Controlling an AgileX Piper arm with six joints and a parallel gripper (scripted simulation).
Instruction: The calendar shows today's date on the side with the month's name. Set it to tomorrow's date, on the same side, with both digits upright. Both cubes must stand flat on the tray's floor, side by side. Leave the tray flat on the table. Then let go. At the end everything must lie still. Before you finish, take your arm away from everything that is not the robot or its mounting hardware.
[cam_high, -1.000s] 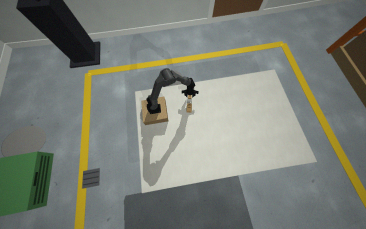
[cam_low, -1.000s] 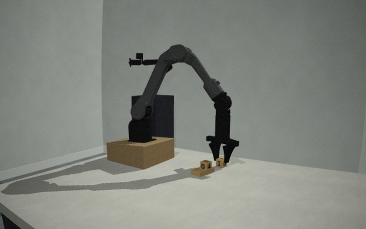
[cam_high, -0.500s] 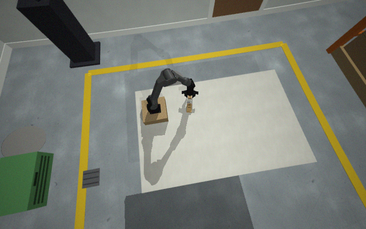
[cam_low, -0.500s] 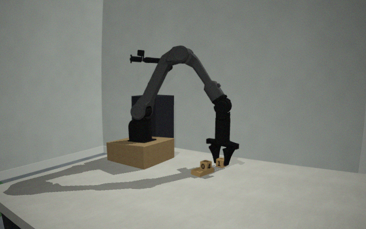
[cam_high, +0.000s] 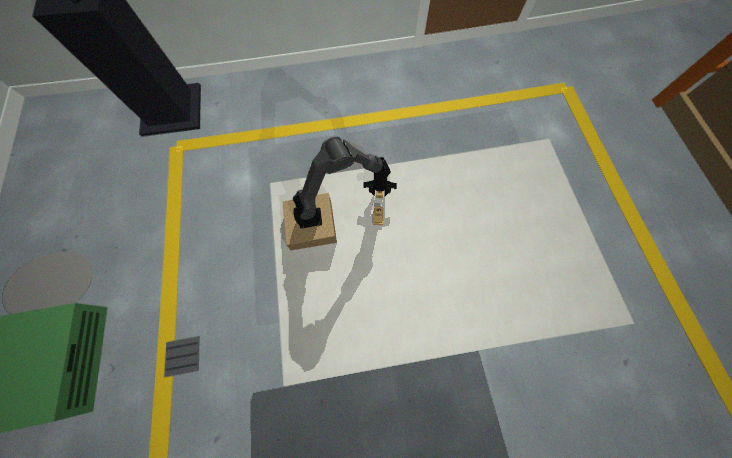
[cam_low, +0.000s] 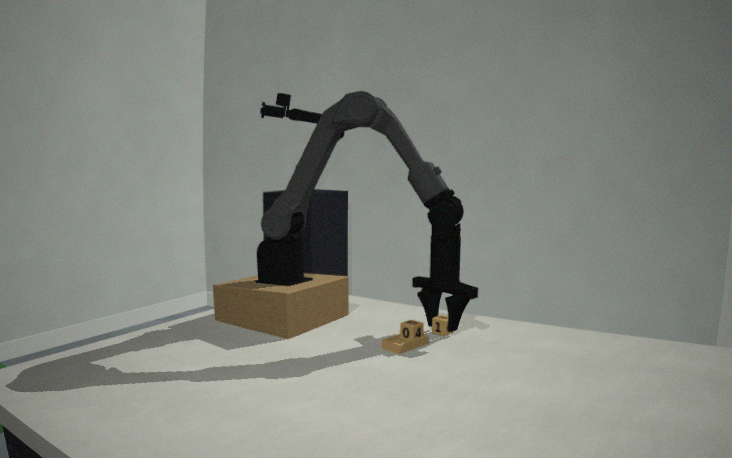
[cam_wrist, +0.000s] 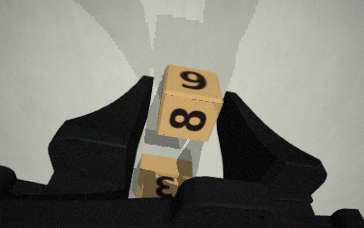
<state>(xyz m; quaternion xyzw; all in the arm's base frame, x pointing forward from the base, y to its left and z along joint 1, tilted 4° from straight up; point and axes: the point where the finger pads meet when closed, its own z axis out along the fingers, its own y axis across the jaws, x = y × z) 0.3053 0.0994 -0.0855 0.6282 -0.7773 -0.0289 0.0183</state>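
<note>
The wooden number cube lies right at my hand. Round my hand: wooden tray: 11 cm to the right, 3 cm behind, 1 cm below.
</note>
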